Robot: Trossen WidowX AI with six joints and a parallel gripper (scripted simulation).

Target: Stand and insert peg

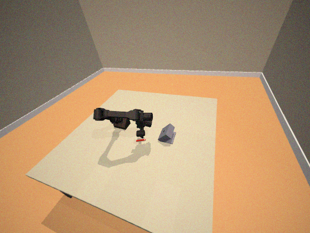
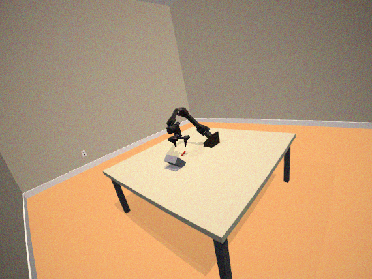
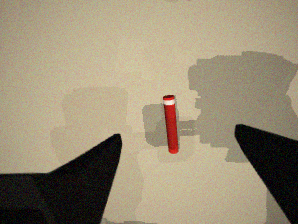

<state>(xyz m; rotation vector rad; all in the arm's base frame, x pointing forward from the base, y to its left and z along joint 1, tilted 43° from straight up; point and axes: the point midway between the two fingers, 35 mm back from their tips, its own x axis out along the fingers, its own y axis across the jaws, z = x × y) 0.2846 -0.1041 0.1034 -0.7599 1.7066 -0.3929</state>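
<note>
My gripper tip is now 70 mm above the peg and 10 mm past it. From my gripper tip the other things lie so: grey sloped panel: 180 mm ahead, 70 mm to the left, 40 mm below; flat foot plate: 200 mm ahead, 80 mm below, 70 mm to the left.
</note>
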